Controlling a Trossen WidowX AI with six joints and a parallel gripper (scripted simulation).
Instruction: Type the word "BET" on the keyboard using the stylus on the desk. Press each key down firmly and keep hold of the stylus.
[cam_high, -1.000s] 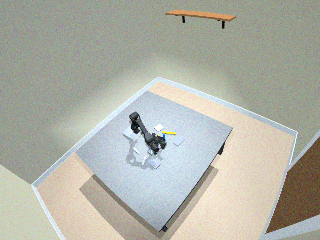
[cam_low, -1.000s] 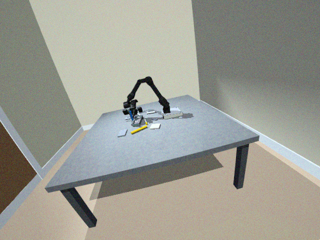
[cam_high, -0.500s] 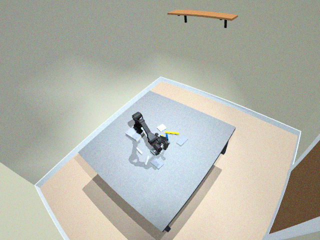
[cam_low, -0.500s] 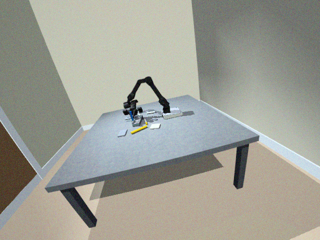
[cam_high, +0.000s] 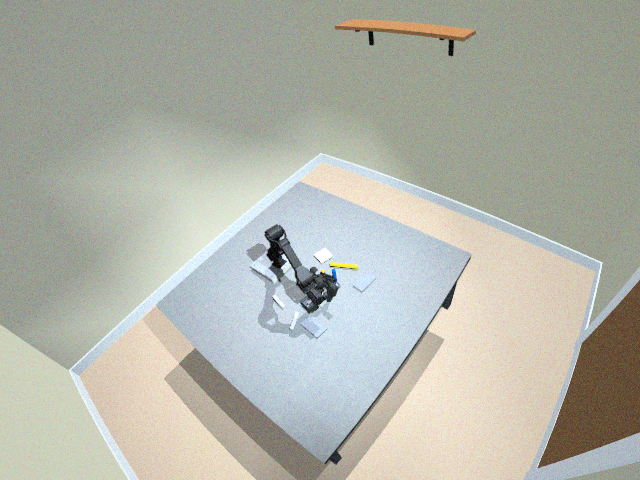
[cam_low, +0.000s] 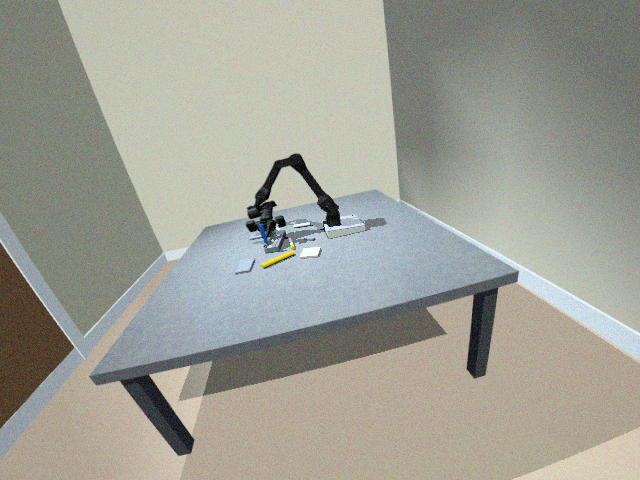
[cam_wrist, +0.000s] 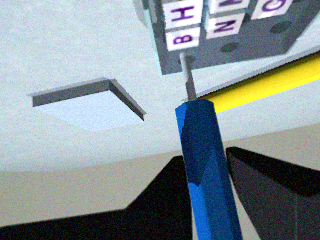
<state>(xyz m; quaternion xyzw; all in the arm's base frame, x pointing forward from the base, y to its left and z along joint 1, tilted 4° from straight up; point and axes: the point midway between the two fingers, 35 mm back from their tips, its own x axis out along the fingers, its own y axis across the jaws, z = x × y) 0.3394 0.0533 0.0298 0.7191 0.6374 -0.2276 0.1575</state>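
My gripper tip is now 50 mm past the yellow marker, 130 mm to the right of it and 70 mm above it. The rest, counted from my gripper tip: grey stylus tip 50 mm below; stylus 10 mm below; flat grey pad 100 mm ahead, 110 mm to the left, 70 mm below.
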